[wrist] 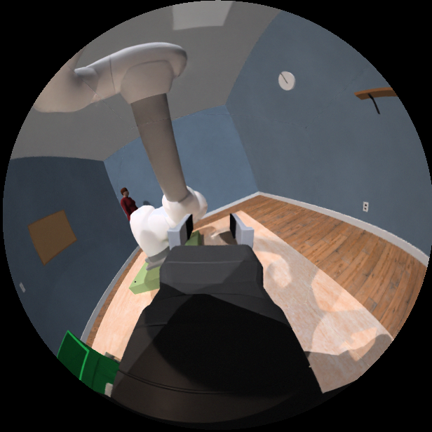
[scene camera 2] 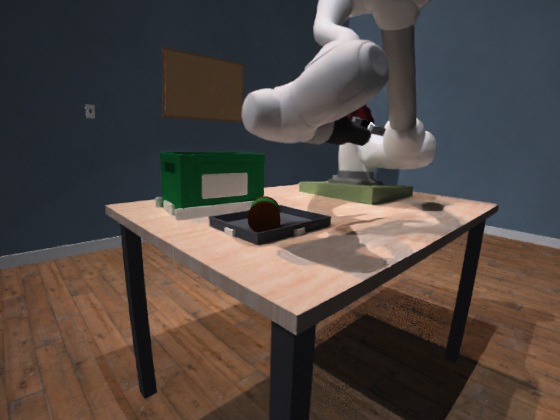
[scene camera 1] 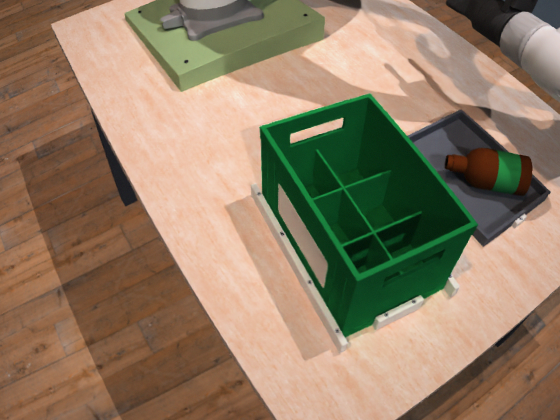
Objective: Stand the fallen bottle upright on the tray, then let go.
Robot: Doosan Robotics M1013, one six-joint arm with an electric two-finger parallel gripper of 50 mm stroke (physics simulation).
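Pixels of known places: gripper, fingertip midpoint: (scene camera 2: 375, 128); arm's base, origin of the base link: (scene camera 2: 355, 183) (scene camera 1: 215, 13).
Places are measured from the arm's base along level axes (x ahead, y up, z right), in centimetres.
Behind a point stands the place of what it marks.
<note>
A brown bottle (scene camera 1: 482, 169) @[z -22.6, x 67.6, y 2.3 cm] (scene camera 2: 264, 216) @[z -31.9, x 71.1, y 0.4 cm] with a green band lies on its side on the dark grey tray (scene camera 1: 484, 239) @[z -17.1, x 77.2, y -2.8 cm] (scene camera 2: 320, 220) @[z -33.8, x 55.1, y -2.2 cm]. In scene camera 1 its neck points left, toward the crate, and its base is near the tray's right corner. In scene camera 2 its round base faces the camera. My gripper (wrist: 210, 221) is open, with its two fingers wide apart and no object between them. In scene camera 2 the gripper (scene camera 2: 377, 127) @[z -34.4, x 35.7, y 21.7 cm] is well above the table, near the robot's base and away from the bottle. The bottle does not show in the wrist view.
A green crate (scene camera 1: 410, 267) @[z -2.9, x 75.3, y -3.6 cm] (scene camera 2: 225, 162) @[z -6.2, x 67.2, y 10.8 cm] (wrist: 92, 367) with compartments stands beside the tray. Pale strips (scene camera 1: 300, 270) @[z 13.4, x 69.1, y -1.4 cm] run along the crate's foot. The robot's base stands on a green block (scene camera 1: 250, 62) @[z -1.3, x 17.8, y -3.6 cm] (scene camera 2: 350, 191) @[z -11.4, x 16.8, y -0.6 cm] (wrist: 145, 282) at the far end of the table. A person in red (wrist: 128, 204) stands behind the robot.
</note>
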